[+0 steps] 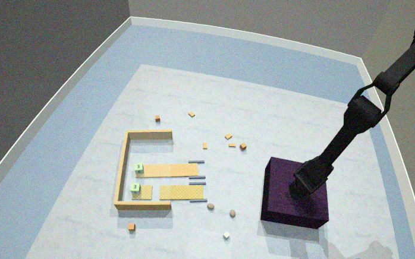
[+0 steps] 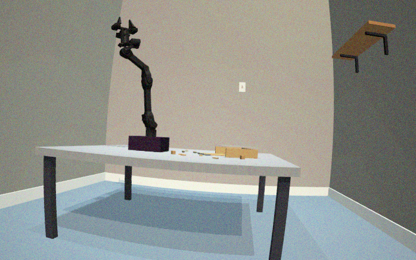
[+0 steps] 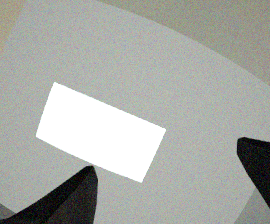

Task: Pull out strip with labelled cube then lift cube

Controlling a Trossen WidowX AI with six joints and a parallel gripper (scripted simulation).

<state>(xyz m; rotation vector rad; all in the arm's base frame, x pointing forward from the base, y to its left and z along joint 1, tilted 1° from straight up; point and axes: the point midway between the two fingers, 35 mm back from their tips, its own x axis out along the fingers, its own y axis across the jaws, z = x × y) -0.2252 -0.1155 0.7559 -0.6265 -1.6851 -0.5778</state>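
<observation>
Now: gripper tip 650 mm short of the strip, 100 mm to the right of it and 870 mm above it. Round my gripper tip: white cube 480 mm ahead, 260 mm to the left, 870 mm below.
</observation>
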